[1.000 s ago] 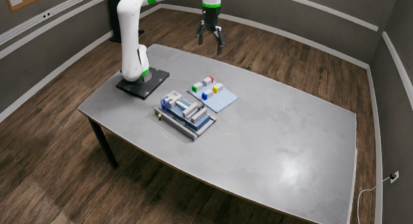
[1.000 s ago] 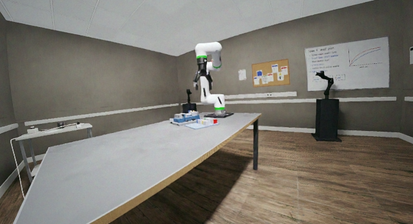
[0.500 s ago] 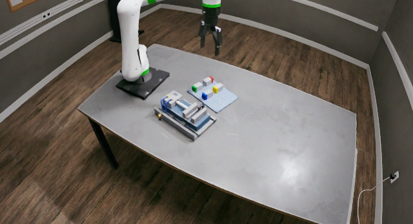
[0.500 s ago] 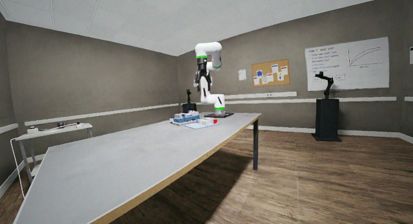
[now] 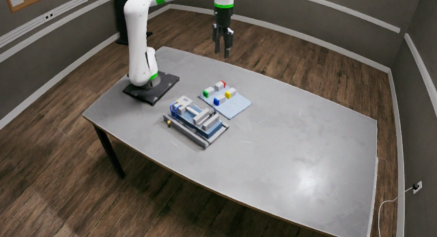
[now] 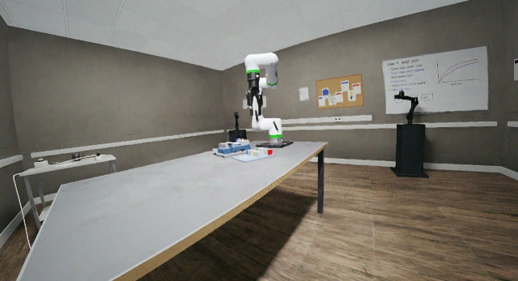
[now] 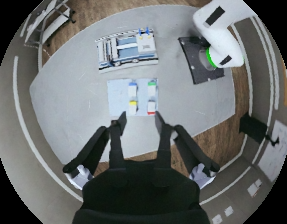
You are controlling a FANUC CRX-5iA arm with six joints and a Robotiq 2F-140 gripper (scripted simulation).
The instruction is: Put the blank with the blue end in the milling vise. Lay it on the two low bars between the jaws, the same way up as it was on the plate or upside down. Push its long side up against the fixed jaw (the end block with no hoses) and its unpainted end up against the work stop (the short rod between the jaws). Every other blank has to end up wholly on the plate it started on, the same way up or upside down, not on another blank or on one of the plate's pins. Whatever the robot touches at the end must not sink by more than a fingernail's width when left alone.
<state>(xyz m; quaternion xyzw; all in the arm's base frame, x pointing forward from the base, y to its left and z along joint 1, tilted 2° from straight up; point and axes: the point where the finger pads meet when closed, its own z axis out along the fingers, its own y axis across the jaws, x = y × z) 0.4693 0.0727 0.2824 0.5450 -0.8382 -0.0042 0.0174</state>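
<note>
My gripper is now 4 cm short of the light blue plate, 2 cm to the left of it and 32 cm above it. Round my hand: plain end block 6 cm ahead, 28 cm to the right, 24 cm below; yellow-ended blank 5 cm ahead, 3 cm to the left, 29 cm below; red-ended blank 3 cm behind, 6 cm to the left, 29 cm below.
</note>
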